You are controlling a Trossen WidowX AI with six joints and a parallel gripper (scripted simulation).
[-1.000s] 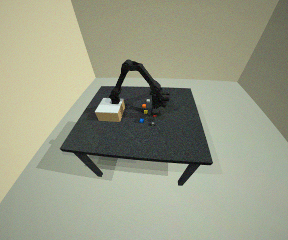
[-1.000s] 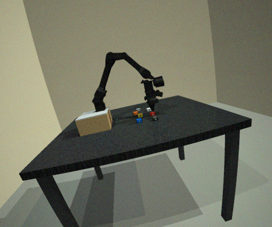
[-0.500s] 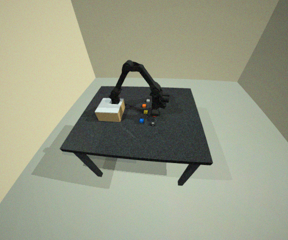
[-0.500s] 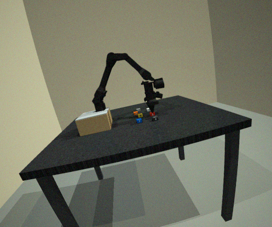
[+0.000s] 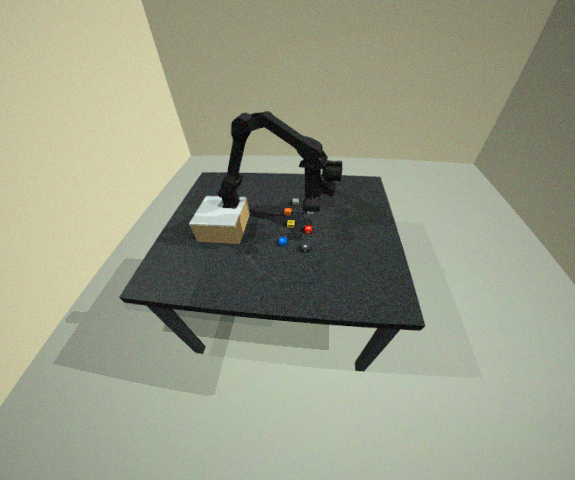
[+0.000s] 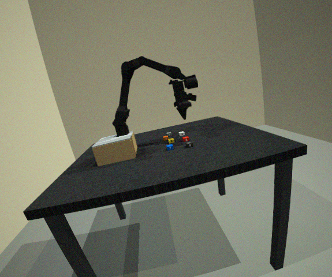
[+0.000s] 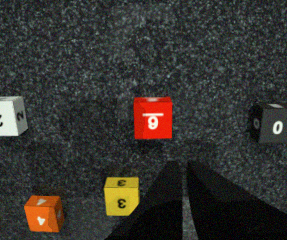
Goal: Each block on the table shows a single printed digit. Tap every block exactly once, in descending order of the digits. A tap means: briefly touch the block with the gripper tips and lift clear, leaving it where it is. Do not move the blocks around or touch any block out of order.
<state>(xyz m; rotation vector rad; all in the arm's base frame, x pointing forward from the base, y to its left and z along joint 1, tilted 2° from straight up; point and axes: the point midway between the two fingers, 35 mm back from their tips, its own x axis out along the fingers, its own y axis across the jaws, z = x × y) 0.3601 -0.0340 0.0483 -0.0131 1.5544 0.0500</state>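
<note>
My gripper tip is now 12 cm to the right of the orange block marked 4, 12 cm past it and 11 cm above it. From my gripper tip the other things lie so: black block: 11 cm below, 10 cm to the right, 1 cm behind; red block: 11 cm below, 1 cm to the left, 1 cm behind; yellow block marked 3: 11 cm below, 10 cm behind, 4 cm to the left.
</note>
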